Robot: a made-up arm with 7 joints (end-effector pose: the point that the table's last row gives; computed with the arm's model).
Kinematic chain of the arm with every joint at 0, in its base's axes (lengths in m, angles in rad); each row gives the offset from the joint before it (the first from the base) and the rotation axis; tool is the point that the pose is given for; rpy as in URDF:
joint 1: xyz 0 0 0.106 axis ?
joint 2: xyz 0 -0.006 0.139 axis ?
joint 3: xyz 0 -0.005 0.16 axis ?
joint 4: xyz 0 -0.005 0.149 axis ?
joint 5: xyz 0 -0.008 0.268 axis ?
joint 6: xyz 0 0 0.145 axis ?
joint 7: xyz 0 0 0.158 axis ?
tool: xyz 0 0 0 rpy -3.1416 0 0
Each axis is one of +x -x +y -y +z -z.
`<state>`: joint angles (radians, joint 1 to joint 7).
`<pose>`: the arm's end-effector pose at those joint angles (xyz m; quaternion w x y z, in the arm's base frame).
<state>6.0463 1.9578 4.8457 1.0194 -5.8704 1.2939 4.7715</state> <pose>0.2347 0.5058 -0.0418 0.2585 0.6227 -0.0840 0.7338</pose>
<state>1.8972 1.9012 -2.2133 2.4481 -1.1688 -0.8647 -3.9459</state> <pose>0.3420 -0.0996 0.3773 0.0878 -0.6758 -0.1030 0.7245</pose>
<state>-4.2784 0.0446 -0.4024 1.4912 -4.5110 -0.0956 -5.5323</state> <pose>-0.0325 -0.5776 0.5727 0.3351 -0.3031 -0.6470 -0.6142</pose>
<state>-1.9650 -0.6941 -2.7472 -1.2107 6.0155 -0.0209 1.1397</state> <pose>0.1654 0.1334 0.9545 0.1958 0.3965 -0.8660 0.2333</pose>
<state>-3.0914 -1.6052 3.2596 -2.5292 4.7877 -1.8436 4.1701</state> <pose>0.0005 -0.1288 0.4664 0.4642 -0.4802 0.4653 0.5809</pose>
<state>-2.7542 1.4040 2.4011 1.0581 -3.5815 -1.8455 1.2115</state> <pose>-0.1815 0.4114 0.5560 0.3996 -0.4941 -0.3390 0.6938</pose>
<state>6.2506 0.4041 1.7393 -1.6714 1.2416 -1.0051 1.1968</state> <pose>0.2484 0.4622 0.3675 0.0622 -0.3498 -0.2379 0.9040</pose>
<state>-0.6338 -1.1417 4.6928 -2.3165 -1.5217 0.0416 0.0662</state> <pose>0.3170 -0.3011 0.2258 0.0832 0.5527 -0.2037 -0.8038</pose>
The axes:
joint 1: -z
joint 2: +y
joint 3: -z
joint 4: +y
joint 5: -z
joint 6: +y
joint 7: -z

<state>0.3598 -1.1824 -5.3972 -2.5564 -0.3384 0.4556 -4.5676</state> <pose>0.1203 0.2487 -0.0036 0.2729 0.4017 0.2150 -0.8473</pose>
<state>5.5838 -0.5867 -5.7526 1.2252 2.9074 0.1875 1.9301</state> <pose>0.2474 -0.1758 0.9302 0.2744 -0.6107 -0.7325 0.1230</pose>
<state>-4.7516 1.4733 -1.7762 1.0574 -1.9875 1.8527 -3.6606</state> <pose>0.2689 -0.5133 0.4796 0.0726 -0.9452 -0.0192 -0.3178</pose>
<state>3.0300 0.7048 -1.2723 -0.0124 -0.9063 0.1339 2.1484</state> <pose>-0.5649 -0.0590 0.9154 0.3048 -0.0839 0.9469 0.0586</pose>
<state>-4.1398 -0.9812 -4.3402 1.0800 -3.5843 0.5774 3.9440</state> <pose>0.0067 0.7611 0.4250 0.2685 0.4181 0.6236 -0.6035</pose>
